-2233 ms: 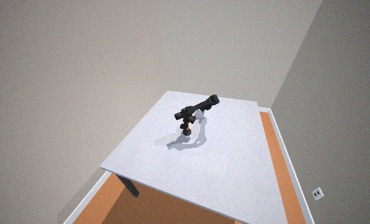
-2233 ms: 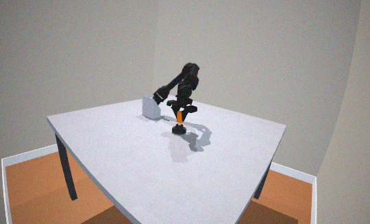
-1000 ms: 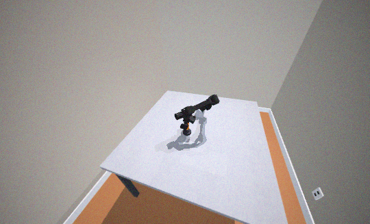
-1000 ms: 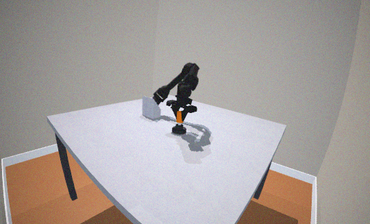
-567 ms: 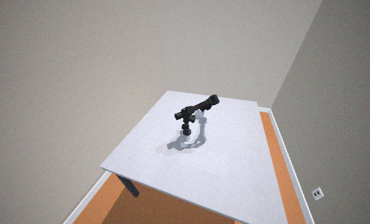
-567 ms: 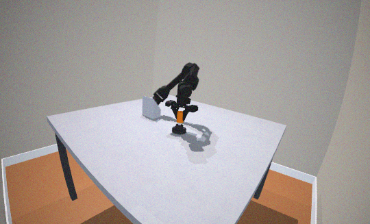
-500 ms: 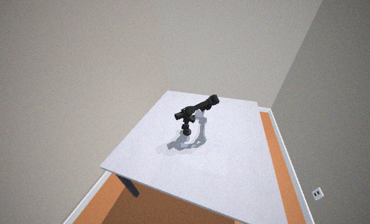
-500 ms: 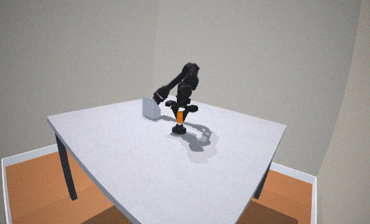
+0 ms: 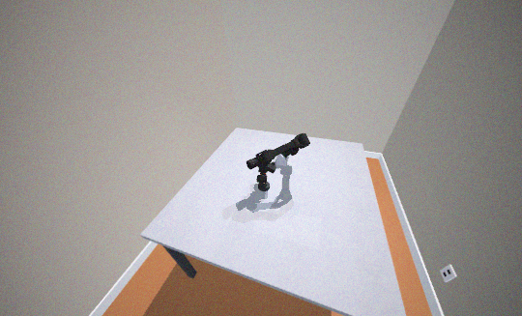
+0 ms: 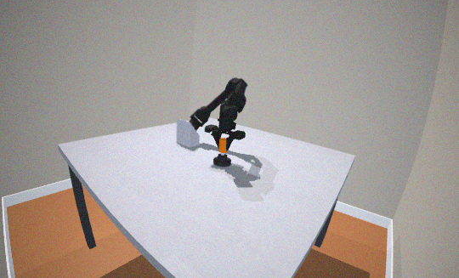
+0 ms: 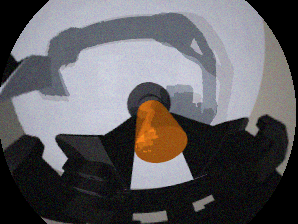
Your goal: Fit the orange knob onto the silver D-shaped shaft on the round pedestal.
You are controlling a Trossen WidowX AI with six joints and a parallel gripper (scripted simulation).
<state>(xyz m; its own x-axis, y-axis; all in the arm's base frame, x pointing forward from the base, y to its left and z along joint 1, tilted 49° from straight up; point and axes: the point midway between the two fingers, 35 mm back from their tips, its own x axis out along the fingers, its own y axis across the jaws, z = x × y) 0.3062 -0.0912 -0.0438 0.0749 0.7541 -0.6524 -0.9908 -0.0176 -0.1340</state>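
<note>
The orange knob is 30 mm above my gripper tip. The rest, counted from my gripper tip: round pedestal: 40 mm below.
</note>
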